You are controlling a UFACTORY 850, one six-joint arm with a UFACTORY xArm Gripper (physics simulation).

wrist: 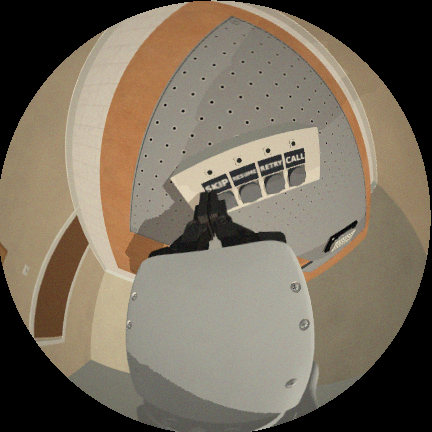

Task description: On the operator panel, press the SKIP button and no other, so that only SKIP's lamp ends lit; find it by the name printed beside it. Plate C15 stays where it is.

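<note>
The cream operator panel (312,150) has four round grey buttons in a row, with dark name labels above them. The SKIP label (216,185) is leftmost, and the SKIP button (229,200) is partly hidden behind the fingers. The RESUME button (249,192), RETRY button (274,184) and CALL button (297,176) are to its right. The SKIP lamp (209,172) looks dark, as do the other lamps. My gripper (211,201) is shut and empty, its tips over the SKIP button's left part and the label's lower edge; contact cannot be told. No C15 marking is readable.
The panel stands on a grey perforated board (225,95) with an orange-brown border (122,125). A black-framed item with a pale ribbed face (344,240) is near the board's lower right corner. A shadow falls left of the panel.
</note>
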